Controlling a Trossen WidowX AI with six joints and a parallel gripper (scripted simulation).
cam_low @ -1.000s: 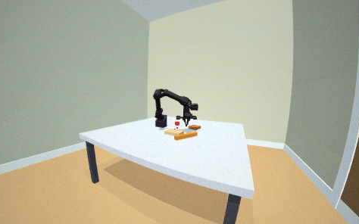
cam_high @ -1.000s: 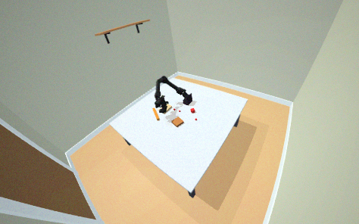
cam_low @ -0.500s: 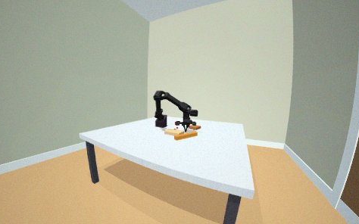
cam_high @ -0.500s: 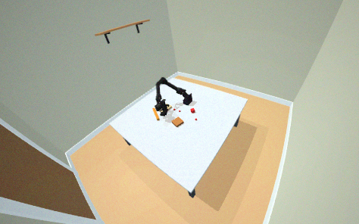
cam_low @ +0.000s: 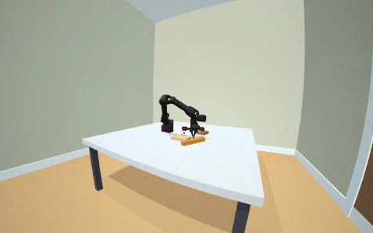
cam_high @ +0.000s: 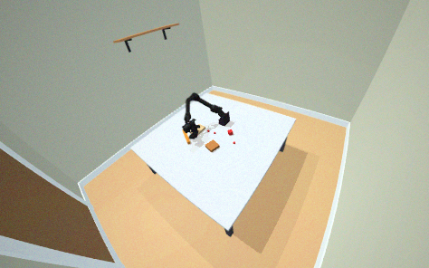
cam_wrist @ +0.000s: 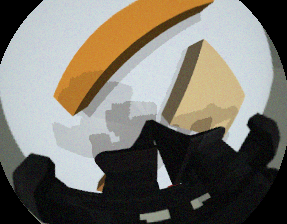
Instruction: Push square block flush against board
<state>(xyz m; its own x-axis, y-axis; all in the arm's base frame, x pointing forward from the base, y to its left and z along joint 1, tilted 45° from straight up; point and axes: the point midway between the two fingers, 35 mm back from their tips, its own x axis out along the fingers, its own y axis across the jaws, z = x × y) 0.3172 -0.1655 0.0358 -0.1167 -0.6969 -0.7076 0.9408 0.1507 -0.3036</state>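
My gripper tip is now 21 cm to the right of the brown square block, 4 cm short of it and 1 cm below it. From my gripper tip the other things lie so: long orange board (11 cm to the right, 3 cm ahead, 1 cm above); pale tan block (10 cm behind, 5 cm to the right, 1 cm above).
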